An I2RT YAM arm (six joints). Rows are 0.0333 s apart.
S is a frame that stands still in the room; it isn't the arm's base.
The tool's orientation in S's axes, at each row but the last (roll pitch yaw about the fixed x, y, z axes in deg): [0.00, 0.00, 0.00]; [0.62, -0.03, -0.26]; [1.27, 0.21, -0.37]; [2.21, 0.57, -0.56]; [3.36, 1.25, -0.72]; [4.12, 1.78, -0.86]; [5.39, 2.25, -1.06]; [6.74, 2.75, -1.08]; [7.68, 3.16, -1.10]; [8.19, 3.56, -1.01]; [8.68, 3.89, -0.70]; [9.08, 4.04, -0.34]
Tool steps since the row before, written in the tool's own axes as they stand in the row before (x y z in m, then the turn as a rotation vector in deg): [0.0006, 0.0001, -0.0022, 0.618, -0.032, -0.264]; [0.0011, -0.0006, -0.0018, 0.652, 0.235, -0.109]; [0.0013, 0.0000, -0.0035, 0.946, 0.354, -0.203]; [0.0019, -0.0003, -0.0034, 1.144, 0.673, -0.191]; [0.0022, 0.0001, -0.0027, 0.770, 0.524, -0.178]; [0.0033, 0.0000, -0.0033, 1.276, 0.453, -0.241]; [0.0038, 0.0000, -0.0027, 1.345, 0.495, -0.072]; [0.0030, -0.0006, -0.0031, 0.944, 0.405, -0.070]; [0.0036, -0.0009, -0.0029, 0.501, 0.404, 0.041]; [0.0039, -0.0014, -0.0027, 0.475, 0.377, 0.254]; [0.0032, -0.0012, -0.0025, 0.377, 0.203, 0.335]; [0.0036, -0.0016, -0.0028, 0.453, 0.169, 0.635]
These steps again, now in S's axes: [0.0006, 0.0001, -0.0022, 0.618, -0.032, -0.264]; [0.0011, -0.0006, -0.0018, 0.653, 0.233, -0.106]; [0.0013, 0.0001, -0.0035, 0.948, 0.352, -0.199]; [0.0019, -0.0002, -0.0034, 1.149, 0.669, -0.176]; [0.0021, 0.0002, -0.0027, 0.773, 0.524, -0.164]; [0.0032, 0.0002, -0.0034, 1.276, 0.450, -0.247]; [0.0037, 0.0002, -0.0028, 1.352, 0.475, -0.078]; [0.0028, -0.0003, -0.0033, 0.949, 0.393, -0.067]; [0.0034, -0.0006, -0.0032, 0.513, 0.385, 0.067]; [0.0037, -0.0011, -0.0031, 0.499, 0.328, 0.275]; [0.0030, -0.0008, -0.0029, 0.402, 0.145, 0.335]; [0.0034, -0.0012, -0.0033, 0.498, 0.064, 0.620]
